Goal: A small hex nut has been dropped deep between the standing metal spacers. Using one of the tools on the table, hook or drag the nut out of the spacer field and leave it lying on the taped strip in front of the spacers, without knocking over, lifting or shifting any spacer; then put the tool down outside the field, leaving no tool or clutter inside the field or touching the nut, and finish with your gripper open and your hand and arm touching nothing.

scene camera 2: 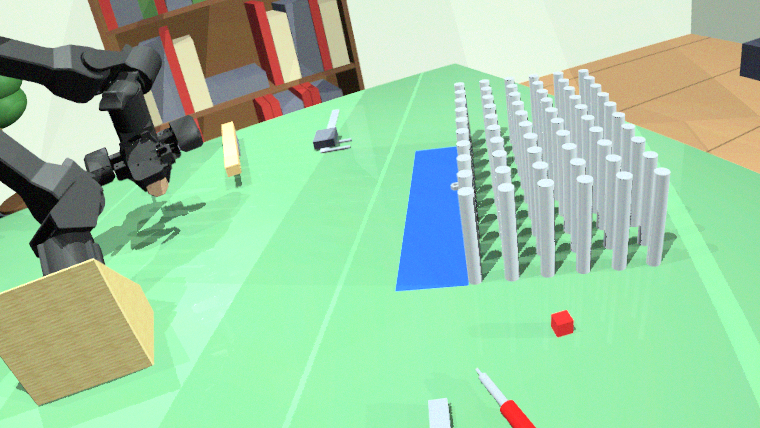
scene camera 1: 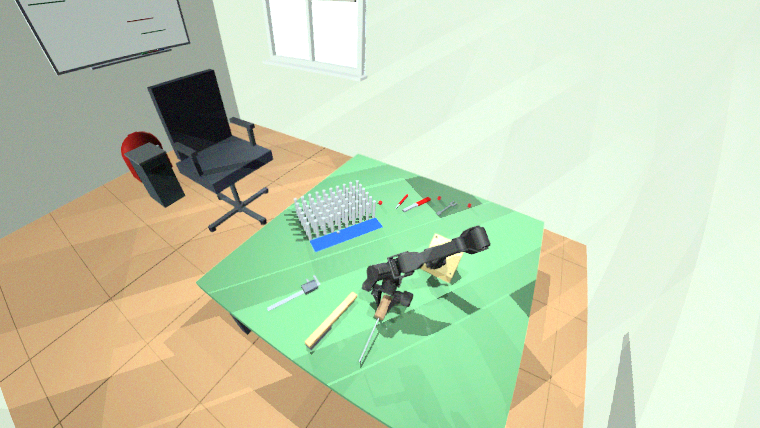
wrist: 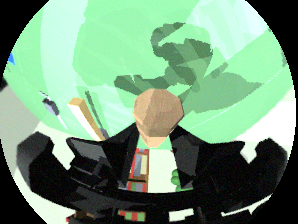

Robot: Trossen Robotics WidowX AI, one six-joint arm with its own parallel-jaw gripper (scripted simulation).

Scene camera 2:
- my gripper: 156, 185
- blue taped strip: 432, 256
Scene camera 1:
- my gripper: 382, 309
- blue taped strip: 348, 233
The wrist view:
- my gripper: 154, 123
